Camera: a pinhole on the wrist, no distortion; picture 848 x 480 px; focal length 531.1 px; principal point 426.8 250.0 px. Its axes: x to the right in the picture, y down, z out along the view. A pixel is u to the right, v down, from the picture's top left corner.
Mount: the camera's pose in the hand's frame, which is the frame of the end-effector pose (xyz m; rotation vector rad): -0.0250 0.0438 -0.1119 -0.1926 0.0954 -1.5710
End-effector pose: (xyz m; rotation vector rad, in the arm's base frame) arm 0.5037 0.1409 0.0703 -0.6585 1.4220 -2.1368
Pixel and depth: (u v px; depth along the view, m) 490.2 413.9 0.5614
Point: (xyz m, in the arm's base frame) 0.5749 -0.3056 0.2331
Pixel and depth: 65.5 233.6 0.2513
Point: 0.6026 -0.0330 -0.0992
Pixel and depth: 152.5 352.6 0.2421
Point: 0.5466 -0.0386 -0.0545
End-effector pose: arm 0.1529 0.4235 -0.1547 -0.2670 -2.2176 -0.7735
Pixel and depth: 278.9 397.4 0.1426
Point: 0.1521 0.5056 -0.0947
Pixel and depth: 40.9 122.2 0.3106
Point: 0.1860 0.7715 -0.1578
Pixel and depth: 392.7 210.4 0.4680
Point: -0.0322 0.7167 -0.2762
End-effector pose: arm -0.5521 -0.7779 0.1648 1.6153 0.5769 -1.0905
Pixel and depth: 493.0 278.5 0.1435
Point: -0.5305 -0.8173 0.1734
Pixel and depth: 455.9 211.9 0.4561
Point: -0.6264 -1.1171 0.1552
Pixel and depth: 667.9 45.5 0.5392
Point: -0.9169 -1.1414 0.1836
